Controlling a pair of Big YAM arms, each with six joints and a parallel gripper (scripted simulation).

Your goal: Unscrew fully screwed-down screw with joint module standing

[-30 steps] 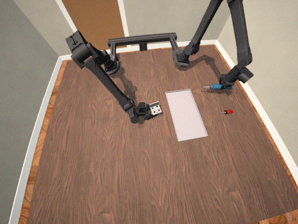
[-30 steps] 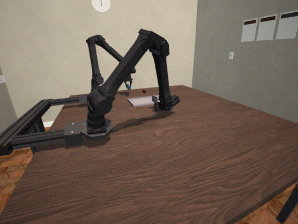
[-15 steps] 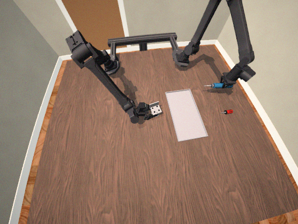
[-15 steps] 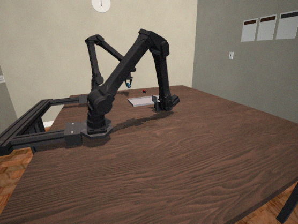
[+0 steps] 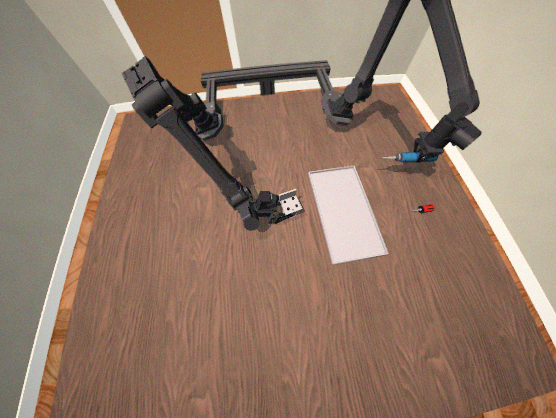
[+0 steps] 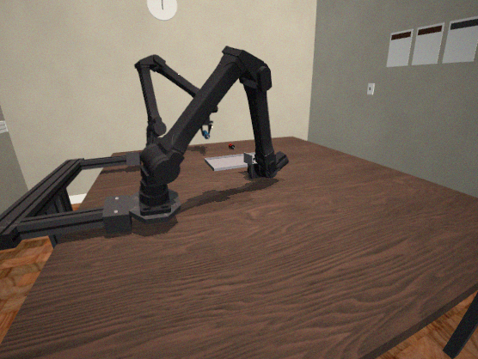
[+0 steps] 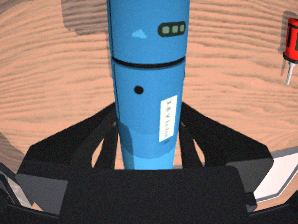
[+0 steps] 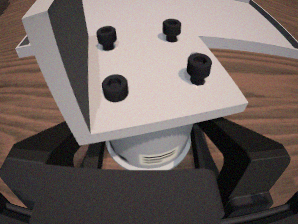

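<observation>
Right now my right hand is 1 cm below the joint module body. The rest, counted from my right hand: bracket (5 cm above); flat tray (3 cm ahead, 23 cm to the left, 2 cm below); small red-handled screwdriver (7 cm ahead, 57 cm to the left, 1 cm below).
</observation>
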